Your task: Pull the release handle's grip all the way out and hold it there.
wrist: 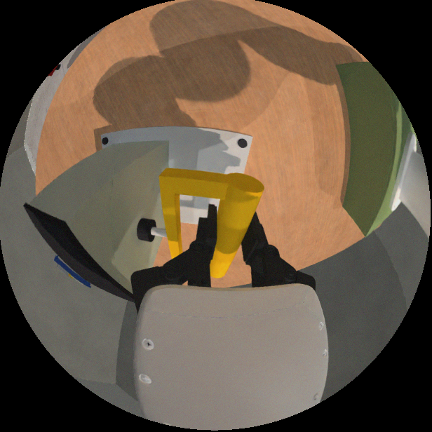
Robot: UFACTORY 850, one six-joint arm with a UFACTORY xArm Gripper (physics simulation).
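The release handle's yellow grip (235, 220) is a thick round bar joined by arms to a yellow frame, in the middle of the wrist view. A light rod with a black collar (146, 230) runs from the frame into the grey-green housing (110, 195) on the left. My gripper (228, 218) is shut on the round bar. One black finger passes through the opening of the frame, on the bar's left side, and the other lies against its right side. The lower parts of the frame are partly hidden behind the left finger.
The housing stands on a grey base plate (185, 137) with dark bolts, on a wooden table top (295, 130). A green block (370, 145) stands at the right. A blue handle-like part (72, 271) shows at the lower left, beyond the housing's black edge. Shadows fall across the table.
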